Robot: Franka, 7 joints.
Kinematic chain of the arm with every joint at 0, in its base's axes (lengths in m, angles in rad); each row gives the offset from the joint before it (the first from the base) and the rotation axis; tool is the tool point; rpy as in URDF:
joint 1: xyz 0 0 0.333 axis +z
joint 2: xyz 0 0 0 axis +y
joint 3: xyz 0 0 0.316 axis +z
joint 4: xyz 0.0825 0 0 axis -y
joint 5: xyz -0.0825 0 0.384 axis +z
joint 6: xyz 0 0 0 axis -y
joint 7: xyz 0.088 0 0 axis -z
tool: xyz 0 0 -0.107 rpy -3.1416 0 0
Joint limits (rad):
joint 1: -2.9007..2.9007
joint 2: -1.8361..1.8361
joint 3: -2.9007..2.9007
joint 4: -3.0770..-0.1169
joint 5: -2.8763..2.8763
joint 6: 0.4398..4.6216
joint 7: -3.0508..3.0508
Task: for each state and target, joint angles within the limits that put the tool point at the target. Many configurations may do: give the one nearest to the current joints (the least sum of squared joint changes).
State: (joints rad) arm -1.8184 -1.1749 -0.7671 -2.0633 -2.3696 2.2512 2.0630
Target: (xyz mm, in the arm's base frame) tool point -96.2 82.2 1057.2
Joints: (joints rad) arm -1.8473 -1.0234 -0.1620 -1.5648 -2.4142 2.2548 2.0630
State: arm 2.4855 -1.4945 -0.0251 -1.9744 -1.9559 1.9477 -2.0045
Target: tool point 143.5 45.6 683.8
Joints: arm 2.0859 -1.8361 -0.0882 -2.7111 -1.6595 1.4516 -2.0045
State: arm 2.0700 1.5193 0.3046 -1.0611 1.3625 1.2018 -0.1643
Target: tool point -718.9 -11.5 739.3
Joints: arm 2.7927 0.8036 0.6883 -0.6132 1.5781 1.7668 -0.1643
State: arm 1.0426 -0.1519 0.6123 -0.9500 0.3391 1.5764 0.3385
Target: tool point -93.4 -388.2 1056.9
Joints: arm 1.6300 -0.7441 0.4125 -0.3374 0.3027 1.8759 0.3385
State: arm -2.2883 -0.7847 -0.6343 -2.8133 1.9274 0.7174 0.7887
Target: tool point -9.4 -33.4 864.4
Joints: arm -2.2538 -1.0837 -0.2245 -2.1931 2.0653 0.7805 0.7887
